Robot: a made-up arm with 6 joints.
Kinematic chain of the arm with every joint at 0, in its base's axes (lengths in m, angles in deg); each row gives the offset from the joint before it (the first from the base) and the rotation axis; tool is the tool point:
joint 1: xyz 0 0 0.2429 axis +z
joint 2: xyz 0 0 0 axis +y
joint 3: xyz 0 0 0.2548 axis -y
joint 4: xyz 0 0 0 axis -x
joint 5: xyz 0.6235 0 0 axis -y
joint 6: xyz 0 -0.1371 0 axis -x
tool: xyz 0 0 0
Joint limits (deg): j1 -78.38..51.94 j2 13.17..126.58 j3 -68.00..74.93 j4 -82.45..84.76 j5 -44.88..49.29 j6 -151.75..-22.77
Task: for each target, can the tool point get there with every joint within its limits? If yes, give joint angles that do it. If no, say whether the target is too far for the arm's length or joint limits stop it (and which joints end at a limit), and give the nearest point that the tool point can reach.
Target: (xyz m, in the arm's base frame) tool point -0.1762 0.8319 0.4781
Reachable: no: joint limits stop it (at a limit: joint 1, joint 2, joint 4) | nearest point -0.0971 0.3828 0.3109 | short by 0.486 m
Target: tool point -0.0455 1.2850 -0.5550
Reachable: no: too far | nearest point 0.4389 0.5402 -0.3164 | short by 0.920 m
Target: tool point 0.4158 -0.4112 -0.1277
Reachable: yes | joints -31.12 56.39 1.08 0.74 -7.34 -134.02
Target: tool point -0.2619 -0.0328 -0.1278
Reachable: yes | joints -19.75 85.12 -49.98 -29.45 -15.72 -136.83
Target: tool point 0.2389 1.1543 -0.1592
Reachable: no: too far | nearest point 0.5243 0.6493 -0.0748 | short by 0.586 m
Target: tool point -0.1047 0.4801 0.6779
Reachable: no: joint limits stop it (at a limit: joint 1, joint 2, joint 3, joint 4) | nearest point -0.0911 0.3535 0.3795 | short by 0.324 m
